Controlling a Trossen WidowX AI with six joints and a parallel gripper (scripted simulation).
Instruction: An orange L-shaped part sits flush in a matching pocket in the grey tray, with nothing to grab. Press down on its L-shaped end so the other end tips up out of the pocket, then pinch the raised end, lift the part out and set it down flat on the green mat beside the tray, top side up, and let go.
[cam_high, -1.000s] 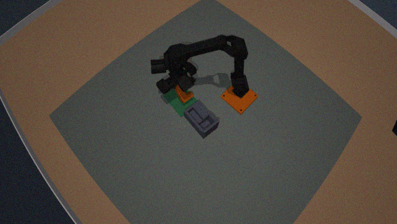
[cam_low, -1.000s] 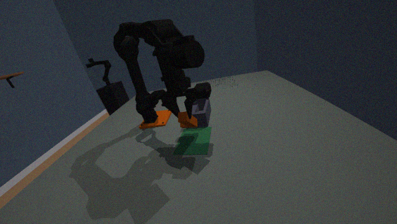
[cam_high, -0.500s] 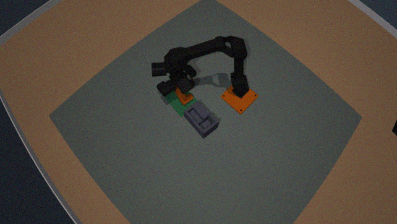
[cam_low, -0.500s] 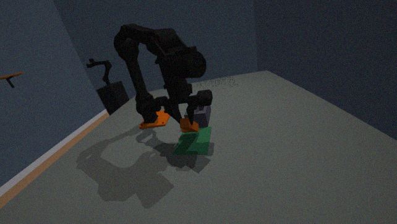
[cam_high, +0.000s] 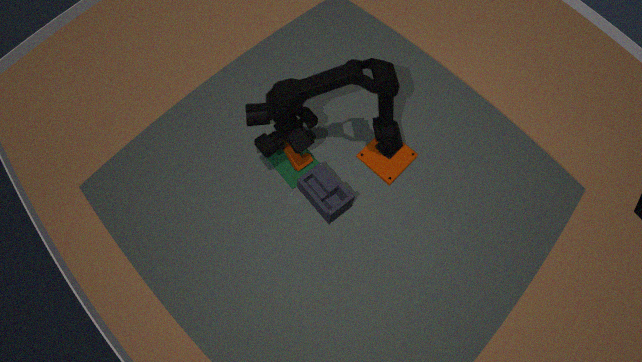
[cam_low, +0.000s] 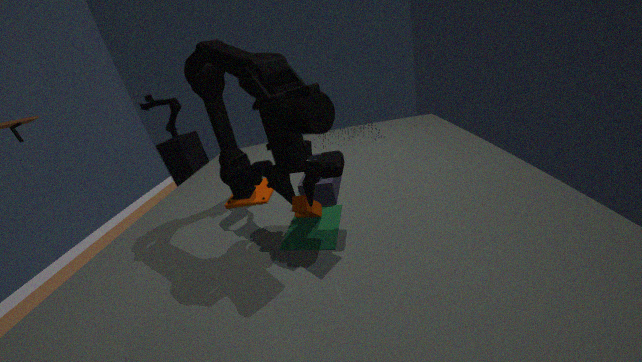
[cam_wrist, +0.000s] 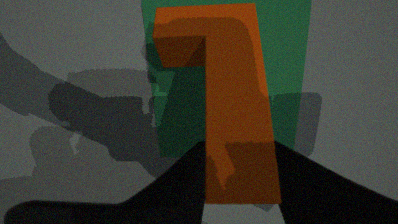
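The orange L-shaped part lies 30 mm to the left of my gripper tip, 30 mm below it and 10 mm behind it. Round my gripper tip: green mat 90 mm below, 20 mm to the left.
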